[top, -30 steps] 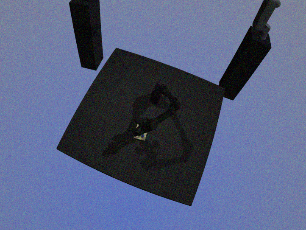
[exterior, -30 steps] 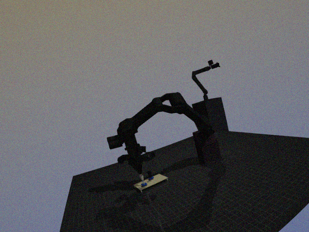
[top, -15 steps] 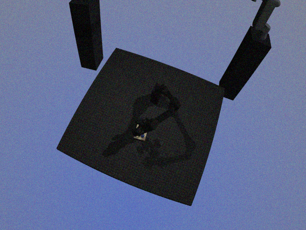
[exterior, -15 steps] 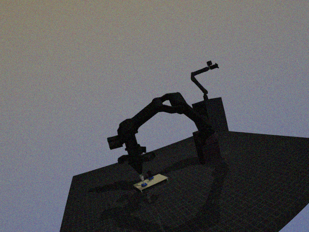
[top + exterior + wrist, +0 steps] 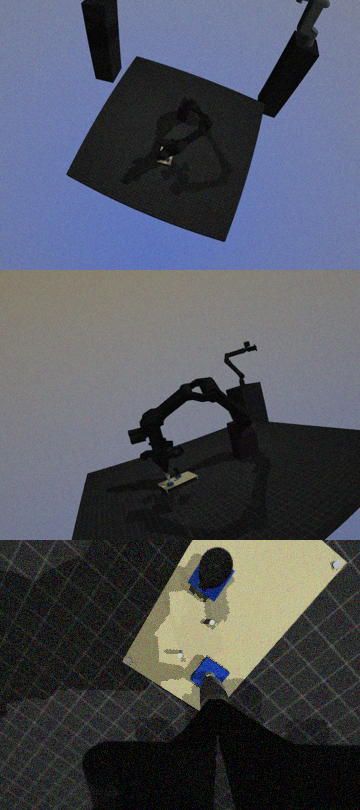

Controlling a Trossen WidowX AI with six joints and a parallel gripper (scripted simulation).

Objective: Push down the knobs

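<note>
Right now my gripper tip is 30 mm above the potentiometer. From my gripper tip the other things lie so: dark knob: 60 mm behind, 50 mm to the right, 30 mm below.
</note>
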